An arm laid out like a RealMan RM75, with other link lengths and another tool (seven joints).
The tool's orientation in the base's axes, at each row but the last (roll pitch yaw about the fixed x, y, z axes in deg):
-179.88 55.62 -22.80
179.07 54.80 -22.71
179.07 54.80 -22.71
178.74 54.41 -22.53
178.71 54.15 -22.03
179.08 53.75 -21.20
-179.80 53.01 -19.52
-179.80 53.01 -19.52
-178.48 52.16 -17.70
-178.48 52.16 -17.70
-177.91 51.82 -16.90
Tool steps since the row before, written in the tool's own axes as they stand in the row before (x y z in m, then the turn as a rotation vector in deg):
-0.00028 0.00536 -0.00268 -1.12 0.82 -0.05
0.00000 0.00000 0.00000 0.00 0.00 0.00
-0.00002 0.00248 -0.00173 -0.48 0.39 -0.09
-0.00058 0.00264 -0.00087 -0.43 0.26 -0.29
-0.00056 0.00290 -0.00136 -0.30 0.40 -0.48
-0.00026 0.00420 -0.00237 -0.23 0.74 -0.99
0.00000 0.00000 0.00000 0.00 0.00 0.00
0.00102 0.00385 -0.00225 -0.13 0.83 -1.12
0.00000 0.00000 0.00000 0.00 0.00 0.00
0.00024 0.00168 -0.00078 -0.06 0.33 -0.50
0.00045 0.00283 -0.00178 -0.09 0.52 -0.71
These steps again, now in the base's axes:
-0.00019 -0.00574 0.00174 -0.86 -0.53 0.95
0.00000 0.00000 0.00000 0.00 0.00 0.00
0.00038 -0.00282 0.00104 -0.33 -0.28 0.45
-0.00062 -0.00258 0.00101 -0.11 -0.23 0.52
-0.00031 -0.00297 0.00129 0.06 -0.44 0.53
0.00018 -0.00453 0.00165 0.36 -0.92 0.78
0.00000 0.00000 0.00000 0.00 0.00 0.00
0.00097 -0.00444 0.00053 0.49 -1.06 0.78
0.00000 0.00000 0.00000 0.00 0.00 0.00
0.00018 -0.00184 0.00026 0.23 -0.43 0.35
0.00069 -0.00323 0.00068 0.31 -0.66 0.50

